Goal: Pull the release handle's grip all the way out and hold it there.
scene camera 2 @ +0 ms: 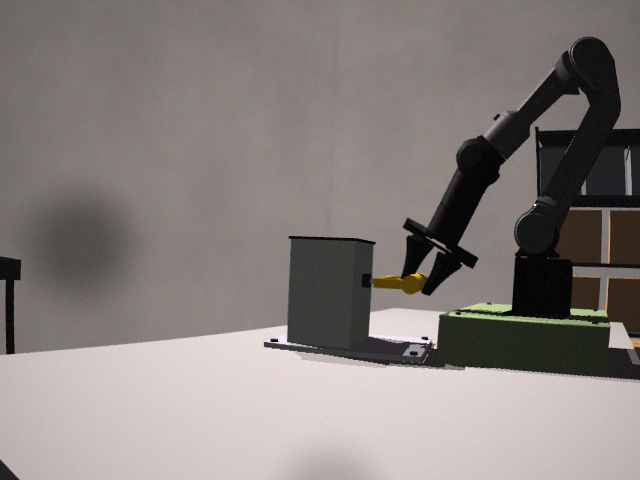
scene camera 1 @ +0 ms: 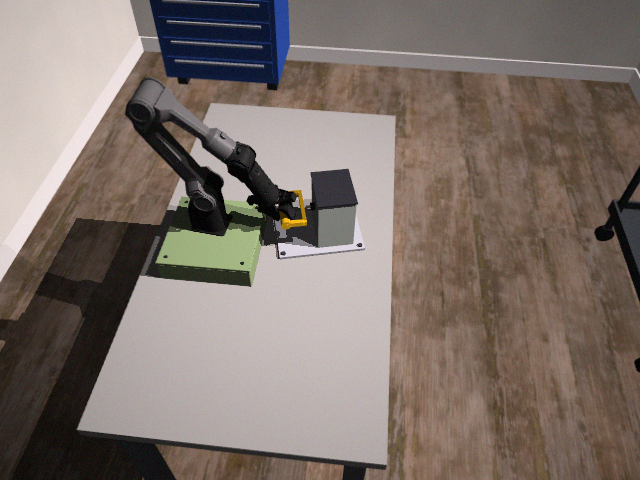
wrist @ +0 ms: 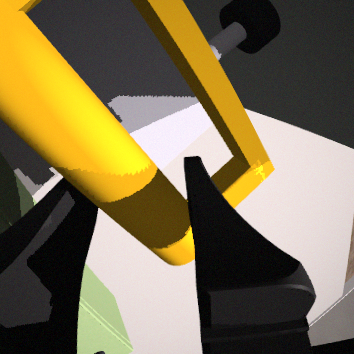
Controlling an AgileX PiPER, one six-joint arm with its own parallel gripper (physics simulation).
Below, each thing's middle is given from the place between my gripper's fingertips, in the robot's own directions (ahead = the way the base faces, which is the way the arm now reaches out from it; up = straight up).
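Scene:
As for the base plate point(scene camera 2: 410, 349), my hand is 9 cm above it, 6 cm to the right of it and 8 cm short of it.

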